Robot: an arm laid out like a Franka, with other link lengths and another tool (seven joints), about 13 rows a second.
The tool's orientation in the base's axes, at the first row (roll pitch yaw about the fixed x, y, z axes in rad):
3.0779, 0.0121, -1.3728
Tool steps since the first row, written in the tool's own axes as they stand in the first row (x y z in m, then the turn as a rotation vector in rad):
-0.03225, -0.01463, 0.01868, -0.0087, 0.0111, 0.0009
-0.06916, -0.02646, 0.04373, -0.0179, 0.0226, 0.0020
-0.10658, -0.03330, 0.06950, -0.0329, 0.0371, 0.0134
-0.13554, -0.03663, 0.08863, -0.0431, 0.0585, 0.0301
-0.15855, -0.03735, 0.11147, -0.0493, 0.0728, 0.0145
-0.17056, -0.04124, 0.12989, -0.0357, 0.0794, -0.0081
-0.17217, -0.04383, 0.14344, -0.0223, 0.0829, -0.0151
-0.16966, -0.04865, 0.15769, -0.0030, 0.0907, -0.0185
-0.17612, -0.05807, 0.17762, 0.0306, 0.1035, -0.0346
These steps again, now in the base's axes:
0.00676, 0.03449, -0.01918, -0.0126, 0.0063, -0.0001
0.00945, 0.07299, -0.04449, -0.0258, 0.0131, -0.0003
0.00711, 0.11100, -0.07018, -0.0436, 0.0249, -0.0106
0.00343, 0.14004, -0.08914, -0.0677, 0.0307, -0.0258
-0.00187, 0.16273, -0.11169, -0.0819, 0.0340, -0.0092
-0.00162, 0.17525, -0.13018, -0.0842, 0.0194, 0.0136
-0.00028, 0.17733, -0.14385, -0.0845, 0.0055, 0.0206
0.00401, 0.17581, -0.15840, -0.0881, -0.0149, 0.0243
0.01066, 0.18399, -0.17881, -0.0930, -0.0504, 0.0407

